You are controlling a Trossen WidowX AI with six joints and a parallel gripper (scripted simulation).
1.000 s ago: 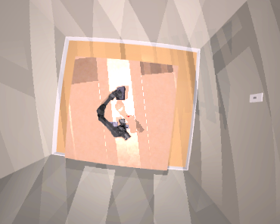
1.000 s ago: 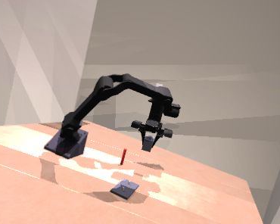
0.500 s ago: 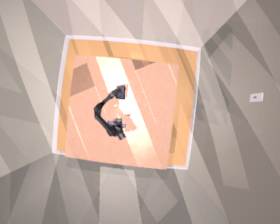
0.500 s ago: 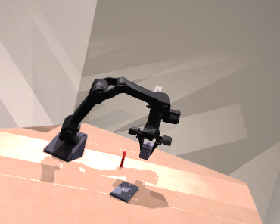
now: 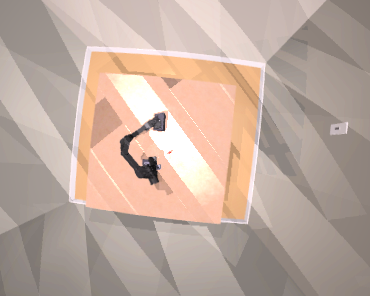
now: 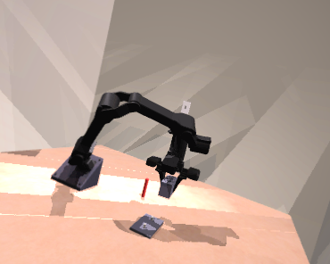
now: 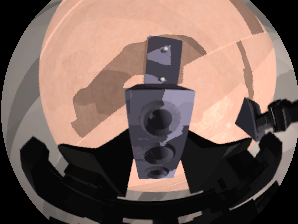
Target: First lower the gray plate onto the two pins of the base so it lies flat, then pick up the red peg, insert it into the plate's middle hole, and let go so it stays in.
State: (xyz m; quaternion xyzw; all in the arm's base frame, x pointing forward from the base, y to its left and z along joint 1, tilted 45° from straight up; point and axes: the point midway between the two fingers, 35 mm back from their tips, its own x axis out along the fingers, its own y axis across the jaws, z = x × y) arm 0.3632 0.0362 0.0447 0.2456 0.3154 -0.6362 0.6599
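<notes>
Now: gripper tip 100 mm above the dark base, 80 mm to the left of it and 10 mm past it. Also, from my gripper tip: gray plate 30 mm above; red peg 130 mm behind, 110 mm to the left, 60 mm below.
</notes>
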